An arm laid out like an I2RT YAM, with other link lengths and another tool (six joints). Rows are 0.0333 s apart.
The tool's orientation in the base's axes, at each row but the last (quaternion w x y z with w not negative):
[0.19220 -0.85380 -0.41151 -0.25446]
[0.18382 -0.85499 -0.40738 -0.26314]
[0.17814 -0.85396 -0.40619 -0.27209]
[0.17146 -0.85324 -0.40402 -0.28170]
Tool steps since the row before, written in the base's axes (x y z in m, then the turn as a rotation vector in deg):
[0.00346 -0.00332 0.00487 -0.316 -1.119 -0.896]
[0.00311 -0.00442 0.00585 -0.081 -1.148 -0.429]
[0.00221 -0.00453 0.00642 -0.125 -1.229 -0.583]
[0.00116 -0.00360 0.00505 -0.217 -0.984 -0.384]
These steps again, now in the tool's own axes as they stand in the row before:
[0.00272 0.00414 -0.00471 -1.376 0.511 0.025]
[0.00250 0.00454 -0.00605 -0.989 0.668 -0.291]
[0.00236 0.00396 -0.00673 -1.154 0.695 -0.226]
[0.00159 0.00280 -0.00543 -0.933 0.459 -0.286]

